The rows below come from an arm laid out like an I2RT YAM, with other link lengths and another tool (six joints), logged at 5 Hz.
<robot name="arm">
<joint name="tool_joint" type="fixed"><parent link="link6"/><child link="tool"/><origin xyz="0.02 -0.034 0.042" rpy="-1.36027 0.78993 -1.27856"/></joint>
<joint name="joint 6" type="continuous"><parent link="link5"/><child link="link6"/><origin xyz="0.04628 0 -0.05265"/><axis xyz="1 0 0"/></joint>
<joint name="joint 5" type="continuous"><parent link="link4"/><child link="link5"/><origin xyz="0.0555 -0.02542 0.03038"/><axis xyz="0 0 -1"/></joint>
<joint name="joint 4" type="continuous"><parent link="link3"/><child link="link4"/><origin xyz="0.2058 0.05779 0.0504"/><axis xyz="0 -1 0"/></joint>
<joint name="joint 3" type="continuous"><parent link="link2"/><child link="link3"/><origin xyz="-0.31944 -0.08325 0"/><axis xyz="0 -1 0"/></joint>
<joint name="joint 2" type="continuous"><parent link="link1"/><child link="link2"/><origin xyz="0.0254 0.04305 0.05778"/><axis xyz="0 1 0"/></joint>
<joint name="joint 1" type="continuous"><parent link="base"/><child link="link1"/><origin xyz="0 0 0.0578"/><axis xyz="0 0 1"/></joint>
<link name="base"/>
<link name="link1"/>
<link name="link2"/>
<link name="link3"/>
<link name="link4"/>
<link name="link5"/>
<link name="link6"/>
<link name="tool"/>
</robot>
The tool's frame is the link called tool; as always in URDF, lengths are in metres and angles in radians. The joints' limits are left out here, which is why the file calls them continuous.
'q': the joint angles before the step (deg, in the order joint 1, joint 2, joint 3, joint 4, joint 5, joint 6). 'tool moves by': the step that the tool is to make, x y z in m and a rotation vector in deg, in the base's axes. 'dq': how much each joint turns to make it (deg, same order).
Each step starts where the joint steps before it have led.
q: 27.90, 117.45, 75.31, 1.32, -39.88, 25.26
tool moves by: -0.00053, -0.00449, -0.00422, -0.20, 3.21, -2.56
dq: -0.17, 0.00, -0.01, -0.82, 0.92, 3.32
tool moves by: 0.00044, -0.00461, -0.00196, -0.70, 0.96, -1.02
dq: -0.42, 0.00, 0.01, -0.97, 0.56, 0.35
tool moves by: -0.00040, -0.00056, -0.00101, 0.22, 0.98, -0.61
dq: 0.00, 0.00, 0.00, -0.06, 0.01, 1.13
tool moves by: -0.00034, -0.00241, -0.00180, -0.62, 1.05, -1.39
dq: -0.02, 0.00, 0.00, -0.53, 1.05, 1.12
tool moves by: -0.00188, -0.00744, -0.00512, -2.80, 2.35, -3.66
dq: 0.00, 0.00, 0.00, -2.27, 3.60, 1.90
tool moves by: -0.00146, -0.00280, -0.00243, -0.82, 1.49, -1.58
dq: 0.02, 0.00, 0.00, -0.97, 1.15, 1.34
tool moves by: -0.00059, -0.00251, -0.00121, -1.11, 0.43, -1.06
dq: 0.00, 0.00, 0.00, -0.75, 1.30, 0.27
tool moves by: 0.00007, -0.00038, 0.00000, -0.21, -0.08, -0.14
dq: 0.00, 0.00, 0.00, -0.06, 0.26, -0.06
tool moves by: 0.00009, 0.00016, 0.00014, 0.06, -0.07, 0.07
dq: 0.00, 0.00, 0.00, 0.07, -0.06, -0.04
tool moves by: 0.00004, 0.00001, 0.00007, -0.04, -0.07, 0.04
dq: 0.00, 0.00, 0.00, 0.00, 0.02, -0.09
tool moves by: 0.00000, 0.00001, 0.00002, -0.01, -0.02, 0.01
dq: 0.00, 0.00, 0.00, 0.00, 0.01, -0.02
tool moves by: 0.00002, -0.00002, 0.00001, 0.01, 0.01, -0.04
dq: 0.00, 0.00, 0.00, 0.02, 0.02, 0.05
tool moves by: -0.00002, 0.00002, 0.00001, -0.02, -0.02, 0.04
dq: 0.00, 0.00, 0.00, -0.02, -0.01, -0.06
